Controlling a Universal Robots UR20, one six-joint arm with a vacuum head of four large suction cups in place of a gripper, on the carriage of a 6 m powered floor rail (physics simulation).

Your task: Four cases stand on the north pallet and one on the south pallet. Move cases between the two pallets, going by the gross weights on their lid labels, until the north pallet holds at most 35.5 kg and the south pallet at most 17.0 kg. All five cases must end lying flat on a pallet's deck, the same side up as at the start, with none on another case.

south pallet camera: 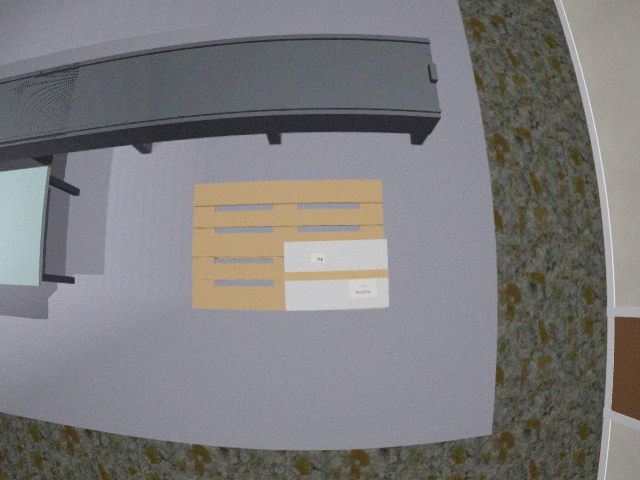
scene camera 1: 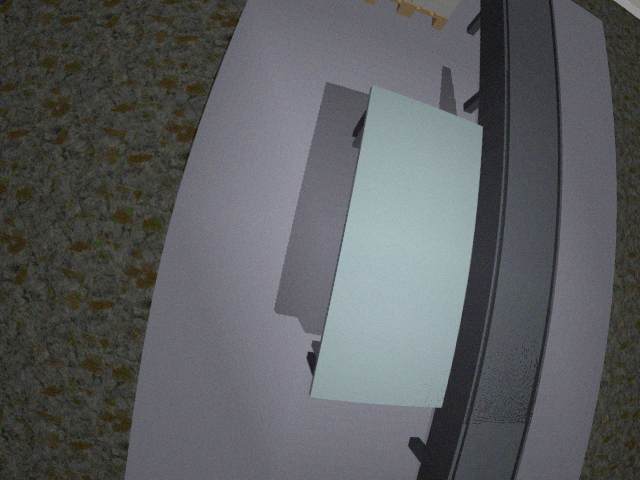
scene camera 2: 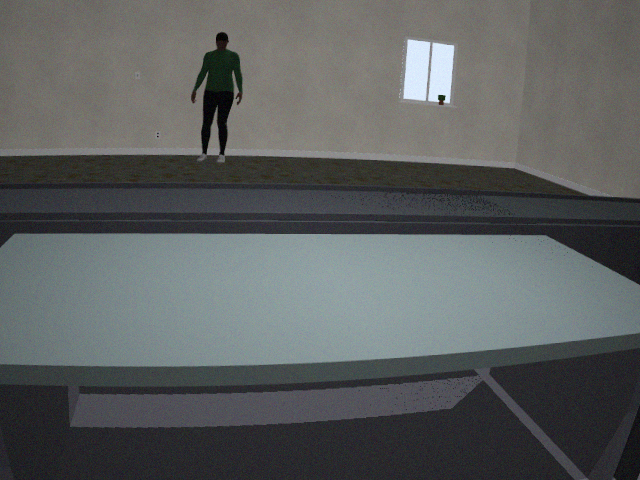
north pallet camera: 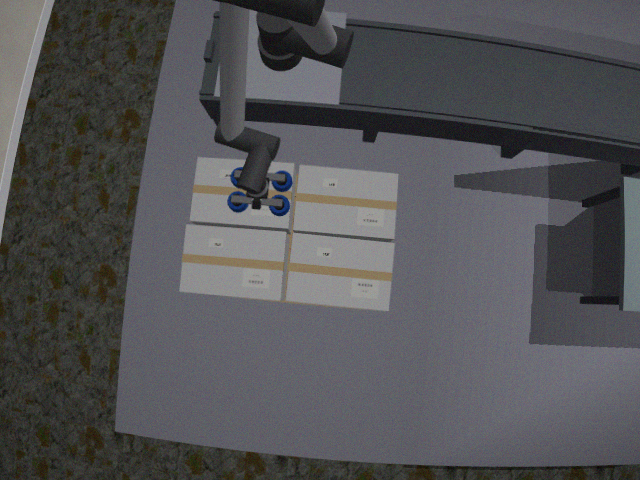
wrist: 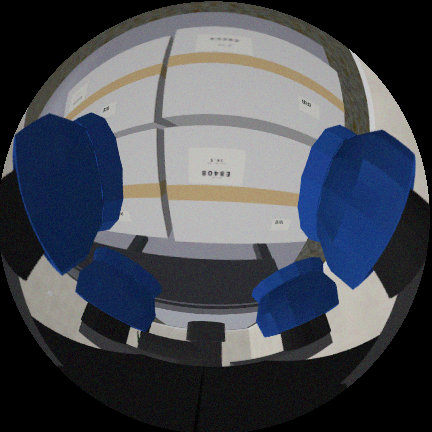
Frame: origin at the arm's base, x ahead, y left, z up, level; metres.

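Where they show: hand at its tool point: (wrist: 207,253); arm's base at its link origin: (north pallet camera: 281,52) (wrist: 205,324).
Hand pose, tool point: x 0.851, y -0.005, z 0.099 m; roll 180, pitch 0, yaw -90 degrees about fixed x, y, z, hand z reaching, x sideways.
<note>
Things, the pixels of their top centre, and the offset from my tool point. Level surfaces: height alone.
- rail-side left case at its top centre: (wrist: 262,196) (north pallet camera: 241,191) dz -0.276, dx -0.053, dy -0.153 m
- rail-side right case at its top centre: (wrist: 100,193) (north pallet camera: 346,201) dz -0.283, dx -0.052, dy +0.446 m
- far left case at its top centre: (wrist: 277,68) (north pallet camera: 231,262) dz -0.242, dx +0.350, dy -0.155 m
- far right case at its top centre: (wrist: 93,97) (north pallet camera: 340,271) dz -0.268, dx +0.348, dy +0.446 m
- pale table at its surface level: dz -0.139 m
My vacuum head (north pallet camera: 260,191) (wrist: 212,235) hangs over the rail-side left case (north pallet camera: 206,206) (wrist: 260,175) of the north pallet (north pallet camera: 289,243), shifted toward its right end; nothing hangs from the cups. In the wrist view that case's lid label reads E8408 upside down; its weight is too blurred to be sure of. The rail-side right case (north pallet camera: 330,219) (wrist: 140,165), the far left case (north pallet camera: 206,276) (wrist: 240,90) and the far right case (north pallet camera: 320,291) (wrist: 135,102) lie flat on the same pallet. One case (south pallet camera: 336,258) lies flat on the south pallet (south pallet camera: 237,242), at its outer right corner. Its label is unreadable.
A pale table (scene camera 1: 408,232) (scene camera 2: 310,299) (north pallet camera: 630,242) (south pallet camera: 20,222) stands between the pallets, beside the floor rail (scene camera 1: 532,155) (scene camera 2: 206,204) (north pallet camera: 439,67) (south pallet camera: 258,77). The arm's carriage (north pallet camera: 294,85) is at the rail's north end. A person (scene camera 2: 220,72) in green stands beyond the rail.
</note>
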